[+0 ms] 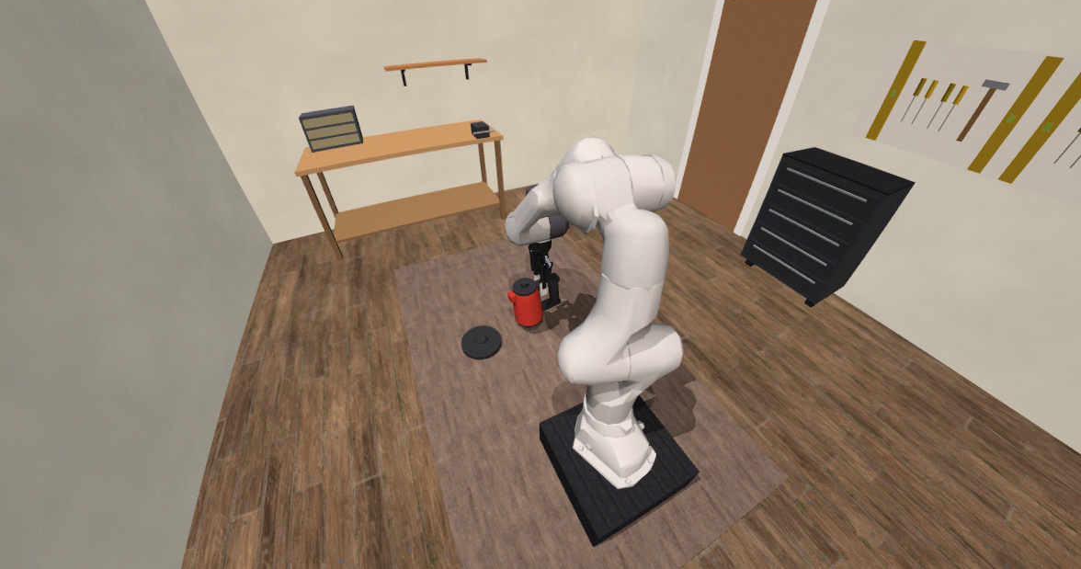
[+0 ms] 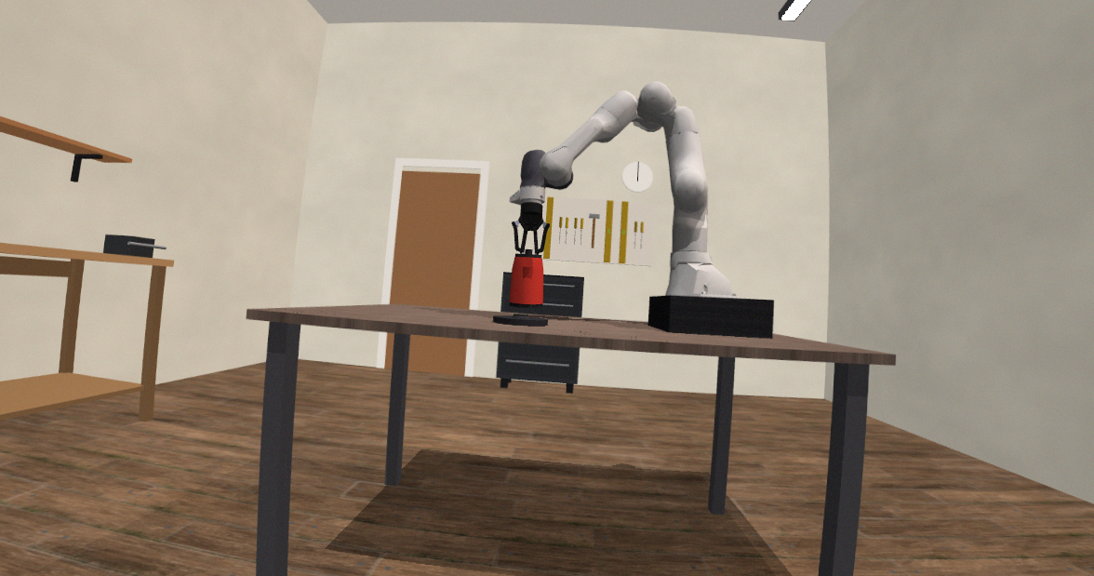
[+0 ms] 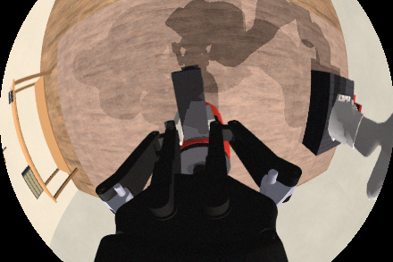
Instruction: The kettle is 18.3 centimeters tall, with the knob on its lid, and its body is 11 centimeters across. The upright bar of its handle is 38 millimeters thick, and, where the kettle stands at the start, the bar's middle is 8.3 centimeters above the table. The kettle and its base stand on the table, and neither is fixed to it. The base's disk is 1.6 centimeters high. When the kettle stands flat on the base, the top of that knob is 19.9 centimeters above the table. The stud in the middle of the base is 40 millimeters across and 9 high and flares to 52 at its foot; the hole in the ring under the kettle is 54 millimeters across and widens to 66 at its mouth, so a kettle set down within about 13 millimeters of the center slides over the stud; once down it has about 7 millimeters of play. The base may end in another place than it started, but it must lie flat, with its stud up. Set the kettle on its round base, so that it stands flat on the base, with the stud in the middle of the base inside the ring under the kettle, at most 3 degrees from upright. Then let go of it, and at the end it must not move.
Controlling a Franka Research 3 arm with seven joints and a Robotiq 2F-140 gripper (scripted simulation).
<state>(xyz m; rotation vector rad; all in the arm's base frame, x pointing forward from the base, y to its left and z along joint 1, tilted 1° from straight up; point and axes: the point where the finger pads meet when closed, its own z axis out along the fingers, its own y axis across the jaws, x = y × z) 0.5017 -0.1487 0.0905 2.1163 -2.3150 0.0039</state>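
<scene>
The kettle lies 30 mm to the left of my hand and 50 mm below it. The rest, counted from my hand: round black base (30 mm ahead, 250 mm to the left, 170 mm below).
</scene>
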